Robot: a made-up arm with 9 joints. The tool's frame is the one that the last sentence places.
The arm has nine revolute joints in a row. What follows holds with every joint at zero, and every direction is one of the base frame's. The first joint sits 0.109 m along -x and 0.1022 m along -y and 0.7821 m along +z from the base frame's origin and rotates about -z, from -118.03 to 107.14 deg. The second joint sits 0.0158 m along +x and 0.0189 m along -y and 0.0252 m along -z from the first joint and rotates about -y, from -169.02 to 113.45 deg. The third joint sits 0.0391 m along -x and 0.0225 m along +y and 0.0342 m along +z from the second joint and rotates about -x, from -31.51 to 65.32 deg. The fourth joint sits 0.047 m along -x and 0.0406 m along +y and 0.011 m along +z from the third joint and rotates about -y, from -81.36 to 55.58 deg. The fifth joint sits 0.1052 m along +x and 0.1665 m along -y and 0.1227 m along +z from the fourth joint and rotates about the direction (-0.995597, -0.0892, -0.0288), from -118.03 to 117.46 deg. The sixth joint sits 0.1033 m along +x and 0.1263 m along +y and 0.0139 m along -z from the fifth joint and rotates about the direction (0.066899, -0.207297, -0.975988), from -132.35 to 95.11 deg. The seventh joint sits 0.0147 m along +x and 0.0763 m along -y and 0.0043 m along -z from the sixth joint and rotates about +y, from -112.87 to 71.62 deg. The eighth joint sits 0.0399 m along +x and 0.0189 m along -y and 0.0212 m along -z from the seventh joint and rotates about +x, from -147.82 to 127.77 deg. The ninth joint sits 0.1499 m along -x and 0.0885 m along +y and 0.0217 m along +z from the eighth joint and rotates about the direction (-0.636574, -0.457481, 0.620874), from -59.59 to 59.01 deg. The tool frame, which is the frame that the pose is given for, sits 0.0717 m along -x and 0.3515 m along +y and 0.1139 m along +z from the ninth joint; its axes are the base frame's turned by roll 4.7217, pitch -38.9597 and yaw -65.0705 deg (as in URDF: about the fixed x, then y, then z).
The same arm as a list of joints. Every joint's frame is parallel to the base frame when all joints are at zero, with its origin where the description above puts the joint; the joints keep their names.
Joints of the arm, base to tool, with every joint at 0 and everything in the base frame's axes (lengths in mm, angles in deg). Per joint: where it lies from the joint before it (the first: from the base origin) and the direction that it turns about. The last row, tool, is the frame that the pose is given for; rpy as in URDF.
joint 1: offset -109 -102.2 782.1 axis -z
joint 2: offset 15.8 -18.9 -25.2 axis -y
joint 3: offset -39.1 22.5 34.2 axis -x
joint 4: offset -47 40.6 11 axis -y
joint 5: offset 105.2 -166.5 122.7 axis -0.995597 -0.0892 -0.0288
joint 6: offset 103.3 126.3 -13.9 axis 0.066899 -0.207297 -0.975988
joint 7: offset 14.7 -76.3 -4.3 axis +y
joint 8: offset 39.9 -18.9 -21.2 axis +x
joint 9: offset -149.9 88.5 21.7 axis -0.636574 -0.457481 0.620874
tool: offset -71.7 351.5 113.9 rpy 4.72 -38.96 -65.07
Joint limits (deg, base to tool): -118.03..107.14 -169.02..113.45 -31.51..65.32 -81.36..55.58 -118.03..117.46 -132.35..95.11 -112.87..71.62 -147.82..127.77 -59.59..59.01

